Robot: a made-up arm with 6 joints.
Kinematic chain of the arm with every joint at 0, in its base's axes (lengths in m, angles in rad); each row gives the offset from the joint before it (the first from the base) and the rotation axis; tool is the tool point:
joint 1: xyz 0 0 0.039 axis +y
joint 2: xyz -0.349 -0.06 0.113 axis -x
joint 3: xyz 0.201 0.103 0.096 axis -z
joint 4: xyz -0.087 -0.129 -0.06 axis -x
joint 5: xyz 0.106 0 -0.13 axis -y
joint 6: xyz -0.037 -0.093 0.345 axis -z
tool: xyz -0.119 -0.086 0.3
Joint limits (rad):
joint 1: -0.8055..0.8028
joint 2: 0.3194..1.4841
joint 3: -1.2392..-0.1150
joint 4: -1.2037..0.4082
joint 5: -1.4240..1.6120
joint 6: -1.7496..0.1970
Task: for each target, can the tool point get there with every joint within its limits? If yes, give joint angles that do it. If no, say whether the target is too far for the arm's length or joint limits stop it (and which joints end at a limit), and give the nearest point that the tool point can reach.
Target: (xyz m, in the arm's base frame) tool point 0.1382 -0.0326 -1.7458
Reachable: no: too far | nearest point 0.0496 -0.0217 -0.6020 | short by 1.147 m
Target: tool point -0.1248 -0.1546 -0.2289
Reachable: no: joint limits stop it (at a limit: joint 1, joint 2, joint 4, joint 5, joint 6) | nearest point -0.1454 -0.1904 -0.5308 | short by 0.305 m
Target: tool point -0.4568 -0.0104 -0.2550
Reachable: no: joint limits stop it (at a limit: joint 2, joint 5, joint 6) | nearest point -0.6642 -0.0178 -0.3885 | short by 0.247 m
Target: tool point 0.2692 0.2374 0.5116
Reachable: yes | joints -0.2862 1.1122 -0.3223 -0.1192 -0.9183 -0.1569
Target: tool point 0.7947 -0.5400 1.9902
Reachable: no: too far | nearest point 0.2288 -0.2456 0.8229 | short by 1.330 m
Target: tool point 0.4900 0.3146 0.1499
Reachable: yes | joints 0.6151 1.1257 -0.6901 -0.1985 -0.3509 -1.3554
